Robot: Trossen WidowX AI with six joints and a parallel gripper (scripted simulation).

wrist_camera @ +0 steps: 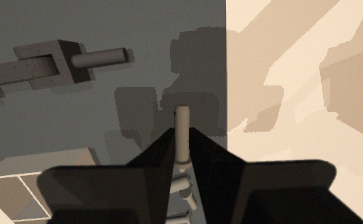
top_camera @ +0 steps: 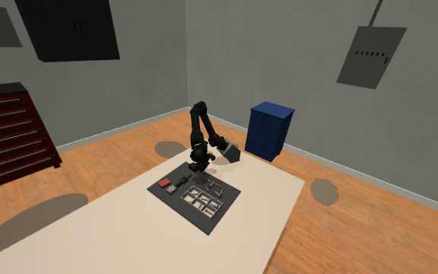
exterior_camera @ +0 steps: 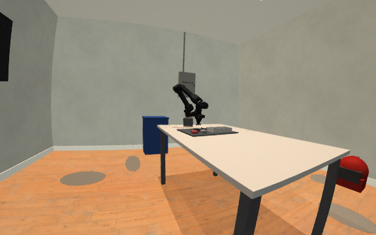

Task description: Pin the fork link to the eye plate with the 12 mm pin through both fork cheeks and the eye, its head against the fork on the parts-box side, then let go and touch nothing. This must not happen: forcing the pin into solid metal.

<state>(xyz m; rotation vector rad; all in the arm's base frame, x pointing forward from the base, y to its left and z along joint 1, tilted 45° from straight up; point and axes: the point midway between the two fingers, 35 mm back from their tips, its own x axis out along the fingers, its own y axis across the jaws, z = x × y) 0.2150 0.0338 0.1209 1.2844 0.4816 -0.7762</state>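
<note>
Now: the eye plate 13 cm ahead of my hand, 7 cm below it and 6 cm to the right of it. The rest, counted from my hand: fork link: 9 cm ahead, 7 cm below, 6 cm to the right; then dark mat: 12 cm ahead, 8 cm below, 4 cm to the left; then grey block: 21 cm ahead, 6 cm to the right, 6 cm below.
</note>
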